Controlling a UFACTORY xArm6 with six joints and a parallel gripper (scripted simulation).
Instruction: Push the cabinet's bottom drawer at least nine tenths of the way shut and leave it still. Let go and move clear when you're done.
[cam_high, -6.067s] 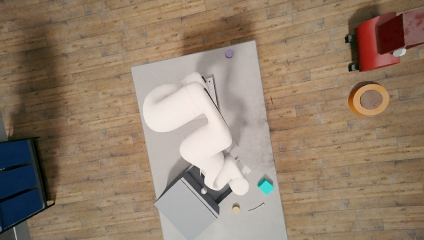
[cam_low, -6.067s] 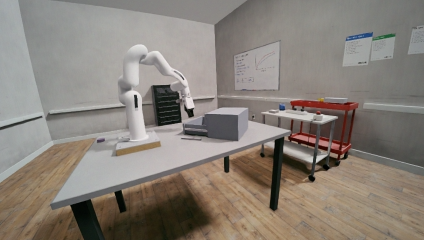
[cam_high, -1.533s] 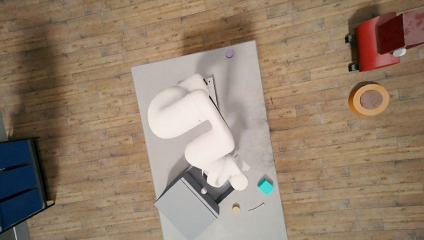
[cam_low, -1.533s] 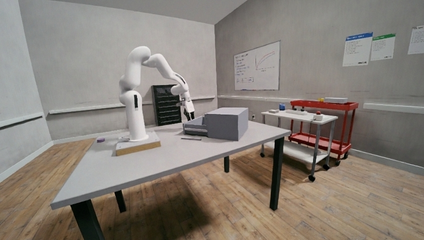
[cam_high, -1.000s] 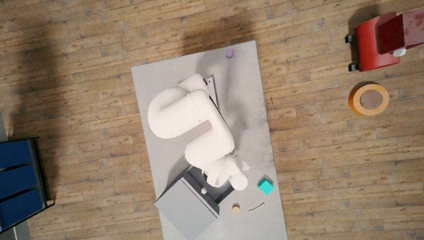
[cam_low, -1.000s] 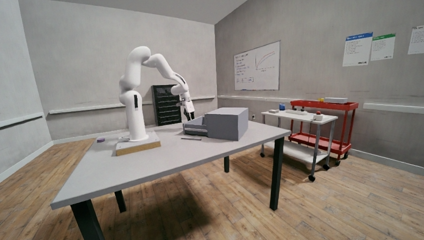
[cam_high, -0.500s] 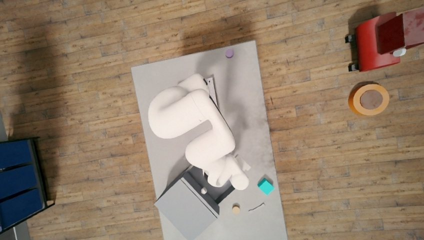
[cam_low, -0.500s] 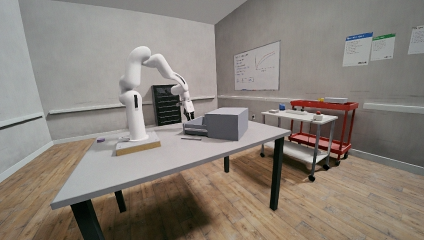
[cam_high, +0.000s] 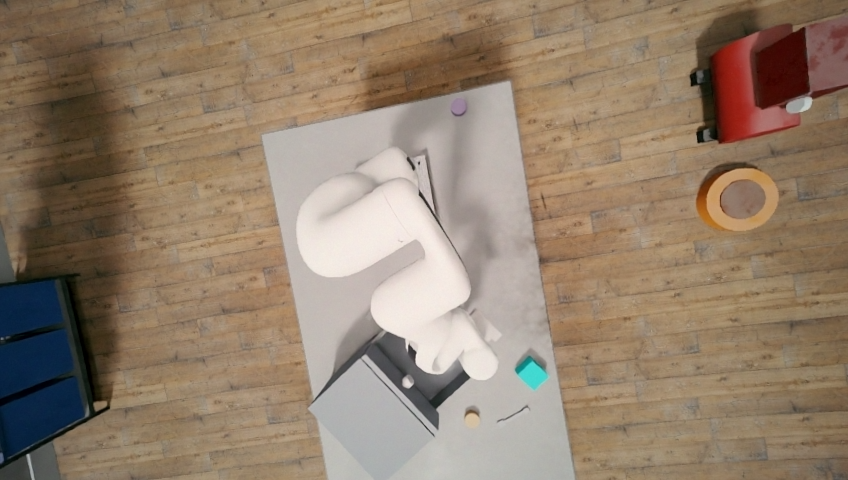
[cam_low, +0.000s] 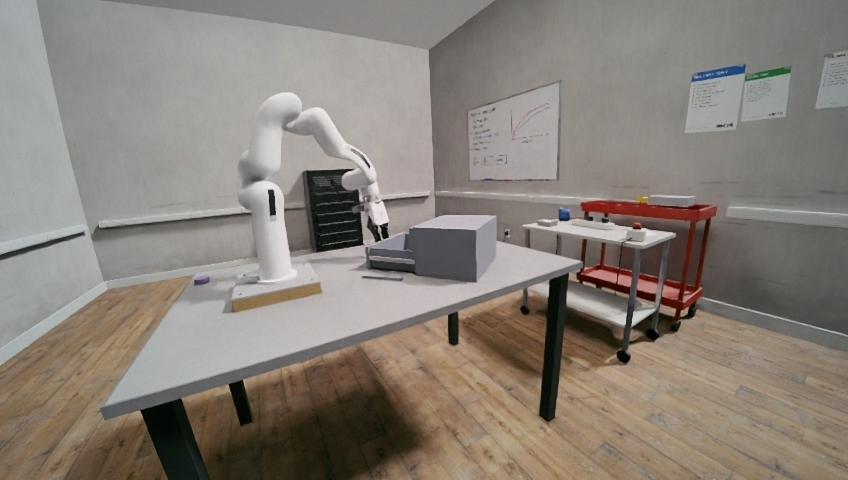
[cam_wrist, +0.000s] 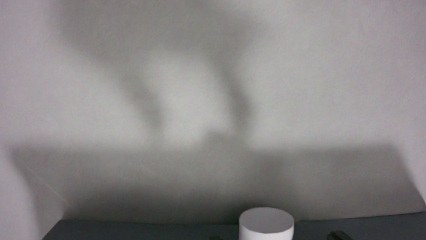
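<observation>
Right now the drawer is 110 mm to the right of my hand, 80 mm ahead of it and 70 mm below it. Round my hand: teal cube: 220 mm to the left, 200 mm ahead, 80 mm below; then thin grey strip: 250 mm to the right, 100 mm behind, 90 mm below; then grey cabinet: 200 mm to the right, 140 mm ahead, 20 mm below.
</observation>
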